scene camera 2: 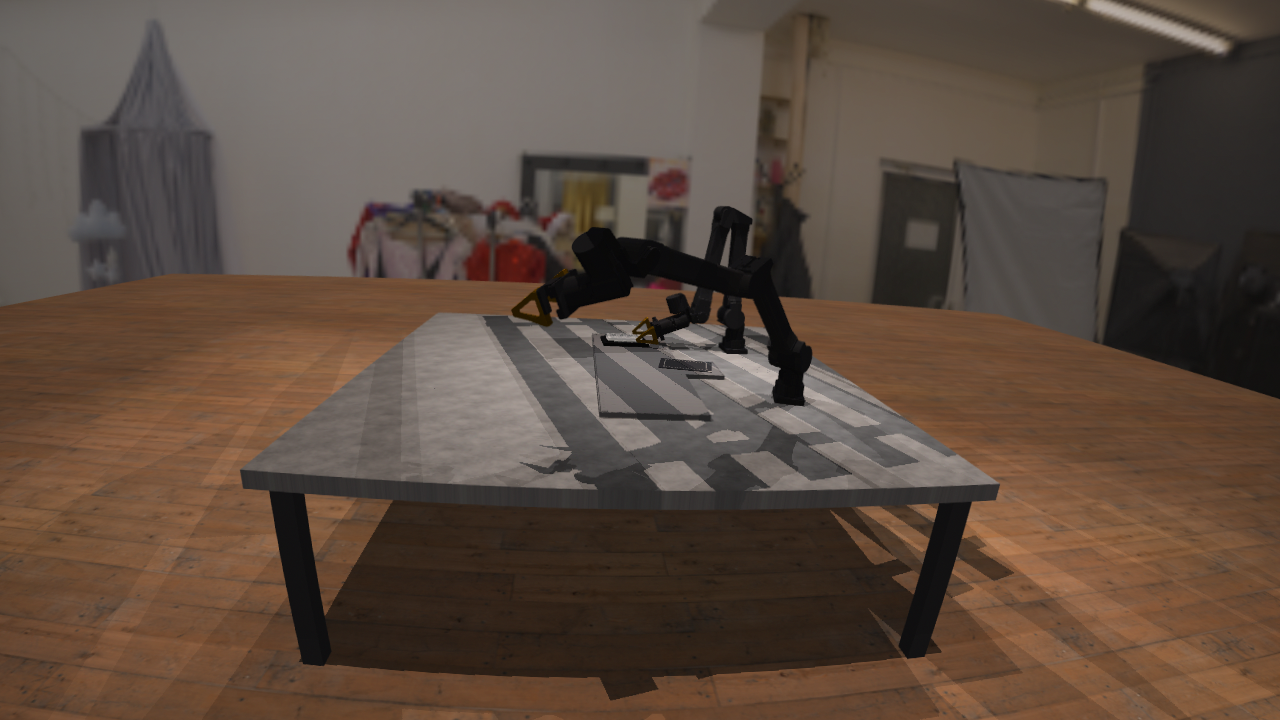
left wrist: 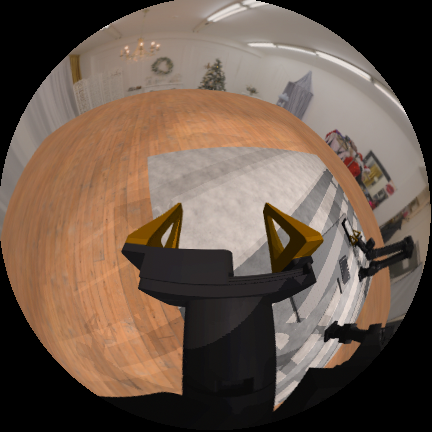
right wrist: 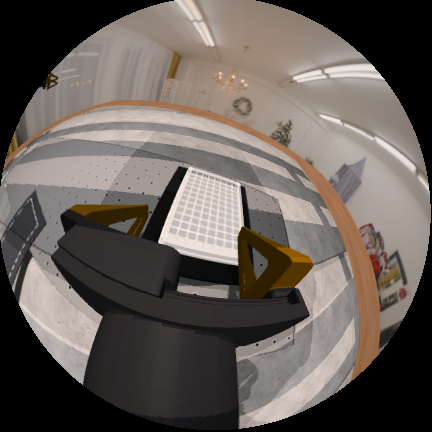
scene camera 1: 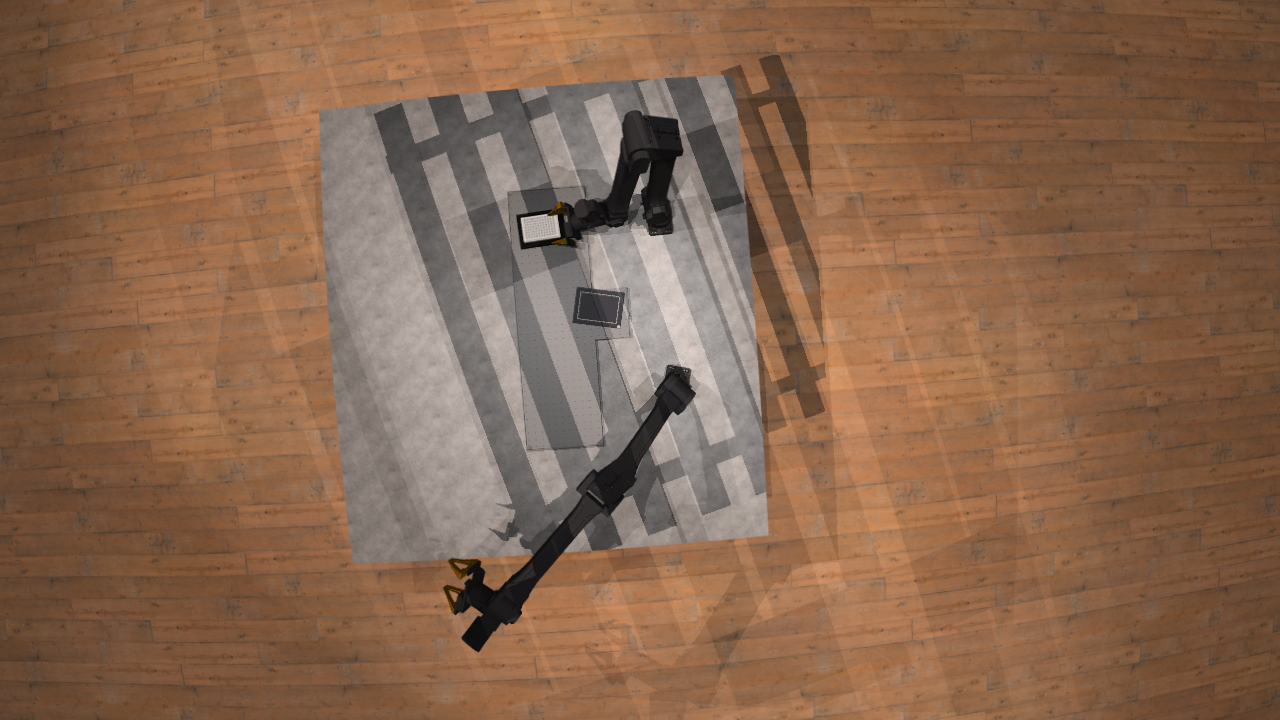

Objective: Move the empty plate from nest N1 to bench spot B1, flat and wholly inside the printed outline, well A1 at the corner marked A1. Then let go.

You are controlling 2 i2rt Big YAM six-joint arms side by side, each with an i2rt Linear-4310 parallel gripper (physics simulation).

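Places are measured from the left arm's base along level axes (x ahead, y left, z up), in millimetres.
Pixels of known places: left gripper, fingertip midpoint: (scene camera 2: 524, 304) (left wrist: 223, 206) (scene camera 1: 447, 573); right gripper, fingertip midpoint: (scene camera 2: 634, 336) (left wrist: 350, 232) (right wrist: 192, 221) (scene camera 1: 550, 229); left arm's base at its link origin: (scene camera 2: 787, 398) (left wrist: 329, 330) (scene camera 1: 676, 383); right arm's base at its link origin: (scene camera 2: 732, 350) (left wrist: 359, 273) (scene camera 1: 659, 218).
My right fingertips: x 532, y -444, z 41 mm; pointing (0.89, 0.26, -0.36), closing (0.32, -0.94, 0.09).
Observation:
Ahead of a thing's pixels: the offset from my right fingertips to its middle. "spot": to the spot under its first point. Level surfaces: height alone.
The white plate with its grid of wells {spot: dx +40, dy -1, dz -5 mm} (scene camera 1: 539, 227) (scene camera 2: 617, 337) (right wrist: 207, 215) lies flat in the black nest {dx +37, dy -3, dz -19 mm} (scene camera 1: 537, 246) (right wrist: 169, 202). My right gripper (scene camera 1: 552, 228) (scene camera 2: 638, 332) (right wrist: 192, 221) is open at the plate's near end in the right wrist view, one finger toward each long side; contact cannot be told. My left gripper (scene camera 1: 448, 574) (scene camera 2: 526, 307) (left wrist: 223, 206) is open and empty, held high past the table edge in scene camera 1. The dark bench spot with a white printed outline {spot: dx -212, dy +233, dz -26 mm} (scene camera 1: 598, 307) (scene camera 2: 686, 365) (right wrist: 22, 227) bears no plate. The A1 lettering is too small to read.
A perforated board {dz -28 mm} (scene camera 1: 559, 358) (scene camera 2: 626, 394) lies beneath the nest and beside the bench spot on the grey table {dz -41 mm} (scene camera 1: 384, 358) (scene camera 2: 375, 447). The left arm (scene camera 1: 572, 528) stretches across the table's lower part in scene camera 1. Striped shadows cross the table top.

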